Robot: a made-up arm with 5 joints.
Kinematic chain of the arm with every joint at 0, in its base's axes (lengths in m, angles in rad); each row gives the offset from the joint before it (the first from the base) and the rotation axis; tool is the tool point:
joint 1: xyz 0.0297 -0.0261 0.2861 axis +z
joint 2: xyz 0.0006 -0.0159 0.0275 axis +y
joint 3: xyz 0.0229 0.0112 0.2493 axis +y
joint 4: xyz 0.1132 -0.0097 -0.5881 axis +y
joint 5: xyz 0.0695 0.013 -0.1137 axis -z
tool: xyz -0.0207 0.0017 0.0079
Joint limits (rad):
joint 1: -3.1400..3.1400
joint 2: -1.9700..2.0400
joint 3: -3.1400..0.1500
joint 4: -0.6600..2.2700
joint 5: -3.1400..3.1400
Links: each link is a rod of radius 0.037 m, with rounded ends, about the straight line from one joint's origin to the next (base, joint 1, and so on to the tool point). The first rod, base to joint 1, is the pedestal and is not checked.
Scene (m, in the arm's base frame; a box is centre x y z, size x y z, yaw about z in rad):
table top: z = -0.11
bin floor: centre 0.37 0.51 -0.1 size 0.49 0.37 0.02 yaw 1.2
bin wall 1: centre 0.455 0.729 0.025 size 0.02 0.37 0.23 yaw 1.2
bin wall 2: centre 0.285 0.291 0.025 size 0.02 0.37 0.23 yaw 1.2
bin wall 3: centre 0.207 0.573 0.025 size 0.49 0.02 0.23 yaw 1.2
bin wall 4: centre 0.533 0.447 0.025 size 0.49 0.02 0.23 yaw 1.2
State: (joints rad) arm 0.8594 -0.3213 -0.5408 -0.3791 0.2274
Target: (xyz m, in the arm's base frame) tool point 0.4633 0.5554 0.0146
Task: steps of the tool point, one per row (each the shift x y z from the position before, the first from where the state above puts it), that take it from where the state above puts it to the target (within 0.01 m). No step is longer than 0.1 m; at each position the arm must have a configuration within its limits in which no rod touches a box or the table.
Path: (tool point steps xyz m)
1: 0.0235 0.0427 -0.0407
2: 0.0195 0.0400 -0.0577
3: 0.0125 0.0333 -0.0736
4: 0.0032 0.0230 -0.0868

